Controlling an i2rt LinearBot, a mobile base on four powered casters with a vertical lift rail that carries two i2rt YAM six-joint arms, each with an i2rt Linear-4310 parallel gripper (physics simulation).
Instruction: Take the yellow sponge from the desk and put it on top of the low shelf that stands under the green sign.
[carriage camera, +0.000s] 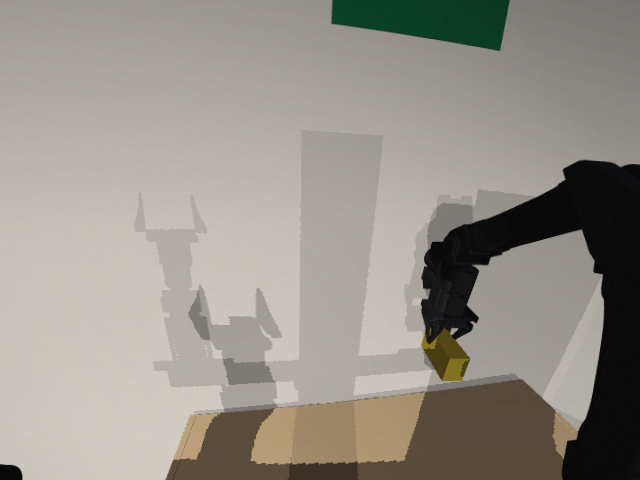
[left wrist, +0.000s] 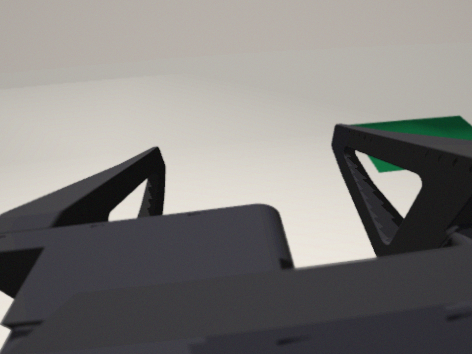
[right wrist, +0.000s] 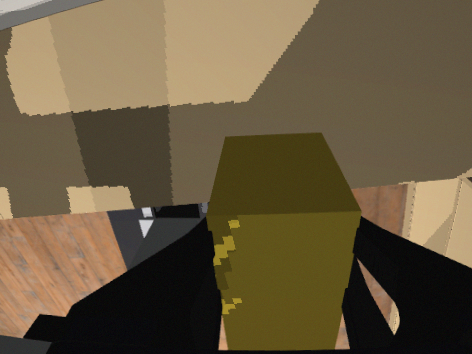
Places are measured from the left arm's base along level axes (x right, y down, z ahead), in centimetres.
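Where they show: left gripper, fingertip midpoint: (left wrist: 247, 145); right gripper, fingertip midpoint: (carriage camera: 437, 342) (right wrist: 277, 215).
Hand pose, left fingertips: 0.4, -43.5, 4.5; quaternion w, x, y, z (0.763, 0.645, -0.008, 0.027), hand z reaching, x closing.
Observation:
After its pixels a point has its place, as x, y, z.
The yellow sponge (carriage camera: 448, 356) @(61.9, -6.1, 26.0) (right wrist: 285, 260) @(64.1, -6.2, 33.5) is held between the fingers of my right gripper (carriage camera: 448, 333) (right wrist: 277, 215) @(63.9, -3.2, 33.1), which points down. In the right wrist view the low shelf's wooden top (carriage camera: 382, 418) @(57.5, 33.6, 39.9) (right wrist: 350, 100) @(76.3, 33.6, 28.0) lies below and beyond the sponge, with a gap of height that I cannot measure. The green sign (carriage camera: 418, 20) @(55.0, -73.1, 49.4) (left wrist: 410, 131) @(54.5, -84.9, 49.3) is on the wall above the shelf. My left gripper (left wrist: 247, 145) @(0.4, -43.5, 4.5) is open and empty, raised toward the wall. The desk does not show in these views.
The pale wall (carriage camera: 232, 93) @(16.0, -56.0, 45.2) stands behind the shelf and carries shadows of my arms and rail. In the right wrist view, part of my dark base (right wrist: 160, 235) @(30.4, 53.8, -15.8) shows below the shelf's near edge, with wooden floor (right wrist: 55, 260) @(-57.6, 94.6, -70.3) beside it. Pale wooden boards (right wrist: 432, 215) @(129.0, 86.6, -33.5) show at the right.

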